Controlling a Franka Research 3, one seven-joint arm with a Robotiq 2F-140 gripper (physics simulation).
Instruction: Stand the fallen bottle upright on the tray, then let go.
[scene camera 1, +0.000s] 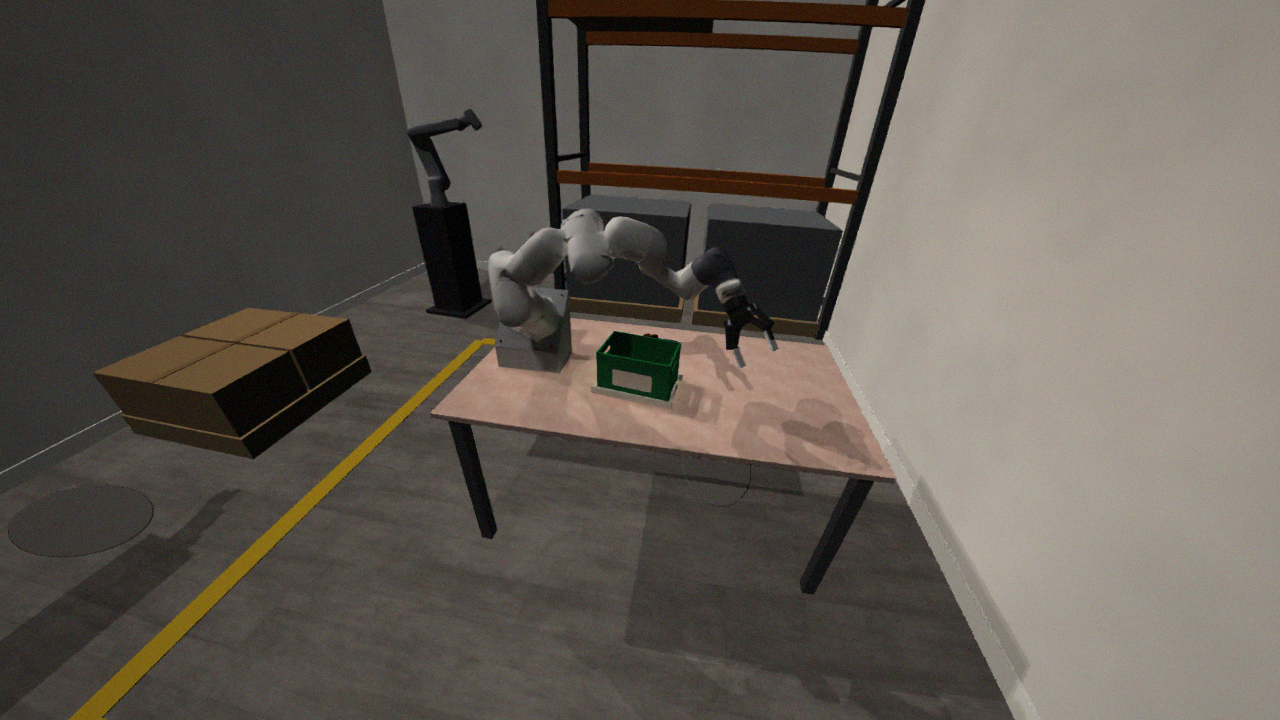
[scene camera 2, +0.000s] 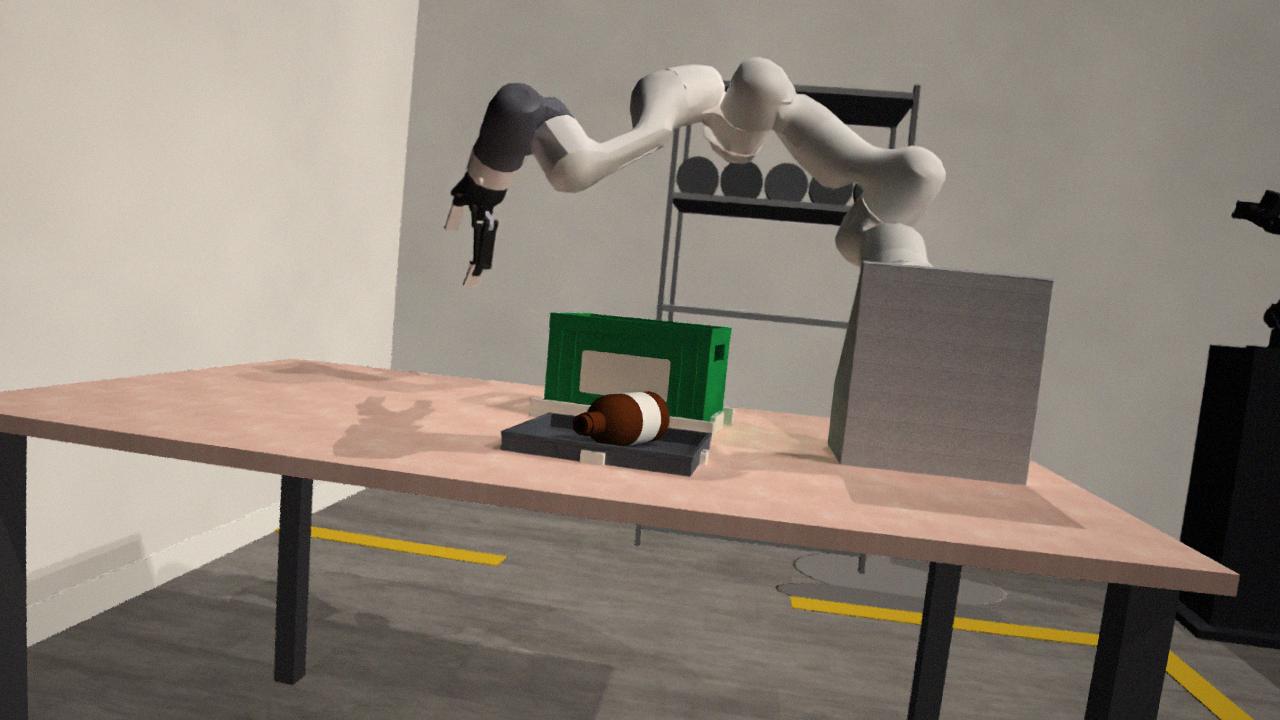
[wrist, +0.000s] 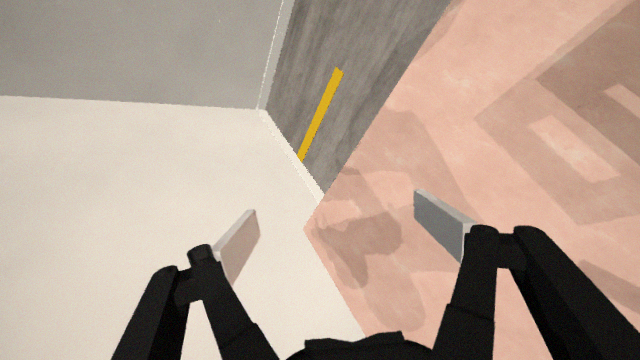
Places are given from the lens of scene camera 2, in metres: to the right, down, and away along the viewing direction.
my gripper (scene camera 2: 460, 256): -0.36, -0.21, 1.53
brown bottle (scene camera 2: 623, 419): -0.02, 0.08, 1.03
pale strip (scene camera 2: 538, 407): -0.17, 0.08, 1.29
The marked spots on the pale strip and the brown bottle are 0.30 m apart.
